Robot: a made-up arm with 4 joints.
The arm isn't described. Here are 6 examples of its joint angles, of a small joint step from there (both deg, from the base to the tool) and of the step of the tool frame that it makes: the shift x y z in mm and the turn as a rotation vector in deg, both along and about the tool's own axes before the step.
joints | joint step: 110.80 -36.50 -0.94 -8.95 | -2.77 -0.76 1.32 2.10
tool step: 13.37 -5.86 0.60 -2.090 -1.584 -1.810
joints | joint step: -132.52 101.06 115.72 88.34 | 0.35 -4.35 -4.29 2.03
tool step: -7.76 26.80 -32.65 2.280 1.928 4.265
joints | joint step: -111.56 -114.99 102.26 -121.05 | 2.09 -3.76 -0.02 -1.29
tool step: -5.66 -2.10 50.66 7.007 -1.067 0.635
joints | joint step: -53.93 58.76 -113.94 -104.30 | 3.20 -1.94 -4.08 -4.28
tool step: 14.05 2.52 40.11 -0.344 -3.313 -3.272
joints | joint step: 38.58 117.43 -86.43 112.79 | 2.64 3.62 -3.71 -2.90
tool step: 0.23 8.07 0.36 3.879 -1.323 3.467
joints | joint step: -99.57 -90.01 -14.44 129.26 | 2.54 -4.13 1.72 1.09
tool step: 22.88 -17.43 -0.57 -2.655 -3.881 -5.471
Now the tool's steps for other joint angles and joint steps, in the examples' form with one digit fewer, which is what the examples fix.
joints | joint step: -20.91 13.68 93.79 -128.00 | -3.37 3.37 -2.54 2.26
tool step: 10.8 -49.0 -55.4 -8.99 -1.29 -2.21
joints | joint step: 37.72 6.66 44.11 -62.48 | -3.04 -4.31 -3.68 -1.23
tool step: 30.6 -24.3 -10.3 2.08 2.50 -2.86
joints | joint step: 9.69 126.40 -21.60 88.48 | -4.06 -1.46 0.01 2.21
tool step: -25.0 9.9 16.3 -1.25 2.42 -0.03
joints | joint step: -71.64 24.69 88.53 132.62 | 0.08 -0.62 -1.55 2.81
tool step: 1.1 7.7 -4.0 -2.11 -1.10 1.10
